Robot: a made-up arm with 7 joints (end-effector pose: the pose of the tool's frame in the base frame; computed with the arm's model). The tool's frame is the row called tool.
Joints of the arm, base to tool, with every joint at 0 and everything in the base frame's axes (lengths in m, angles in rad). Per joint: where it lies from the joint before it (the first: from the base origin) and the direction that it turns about. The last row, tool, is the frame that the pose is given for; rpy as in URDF.
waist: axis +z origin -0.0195 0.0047 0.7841
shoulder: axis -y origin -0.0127 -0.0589 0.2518
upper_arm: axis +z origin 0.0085 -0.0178 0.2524
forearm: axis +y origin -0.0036 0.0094 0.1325
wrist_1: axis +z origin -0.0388 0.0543 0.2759
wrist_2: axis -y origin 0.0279 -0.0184 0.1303
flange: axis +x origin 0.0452 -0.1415 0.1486
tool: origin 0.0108 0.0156 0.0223 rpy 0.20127 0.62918 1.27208
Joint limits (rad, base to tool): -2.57..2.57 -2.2..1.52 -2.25..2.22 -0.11..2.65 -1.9..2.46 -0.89..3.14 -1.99..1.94
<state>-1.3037 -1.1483 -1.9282 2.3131 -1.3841 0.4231 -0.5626</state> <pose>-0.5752 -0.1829 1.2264 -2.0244 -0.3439 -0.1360</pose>
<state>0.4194 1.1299 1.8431 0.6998 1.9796 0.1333 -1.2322</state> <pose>-0.8778 -0.0946 1.1225 1.0659 0.4061 -0.6560</pose>
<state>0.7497 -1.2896 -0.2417 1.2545 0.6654 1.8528 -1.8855</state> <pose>0.6247 0.2176 0.8451 -1.8799 1.7826 1.0193</pose>
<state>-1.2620 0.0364 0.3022 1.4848 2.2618 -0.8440 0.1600</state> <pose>0.4226 -0.2061 1.5234 0.7899 0.1741 3.0080</pose>
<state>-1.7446 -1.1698 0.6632 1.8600 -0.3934 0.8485 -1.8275</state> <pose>0.1049 -0.5175 0.7399 -0.2453 1.7829 2.0308</pose>
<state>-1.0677 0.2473 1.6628 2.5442 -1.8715 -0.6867 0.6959</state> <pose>0.3362 0.2154 1.1446 -0.8143 1.5312 -1.2863</pose>
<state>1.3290 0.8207 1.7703 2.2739 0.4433 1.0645 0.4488</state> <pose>-0.4057 0.0505 1.1185 1.7519 -1.0022 -1.8913</pose>
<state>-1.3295 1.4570 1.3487 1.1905 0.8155 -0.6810 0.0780</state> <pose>0.3378 0.5059 1.1150 0.3433 2.4360 0.3686</pose>
